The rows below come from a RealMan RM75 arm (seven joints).
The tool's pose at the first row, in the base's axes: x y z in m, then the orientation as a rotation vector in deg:
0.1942, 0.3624, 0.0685, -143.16, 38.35, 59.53
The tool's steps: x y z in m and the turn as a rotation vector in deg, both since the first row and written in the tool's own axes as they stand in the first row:
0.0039, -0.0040, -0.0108, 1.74, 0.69, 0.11
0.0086, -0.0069, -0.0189, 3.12, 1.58, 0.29
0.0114, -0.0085, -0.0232, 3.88, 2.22, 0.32
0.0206, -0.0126, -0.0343, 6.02, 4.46, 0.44
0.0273, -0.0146, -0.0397, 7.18, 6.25, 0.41
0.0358, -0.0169, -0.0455, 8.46, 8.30, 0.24
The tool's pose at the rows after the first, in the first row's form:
0.2049, 0.3594, 0.0734, -142.13, 39.31, 57.74
0.2140, 0.3565, 0.0758, -141.51, 40.27, 55.95
0.2190, 0.3549, 0.0769, -141.27, 40.75, 54.77
0.2332, 0.3503, 0.0781, -140.81, 42.24, 50.95
0.2415, 0.3474, 0.0771, -140.88, 43.06, 48.17
0.2513, 0.3440, 0.0751, -140.97, 43.80, 44.96

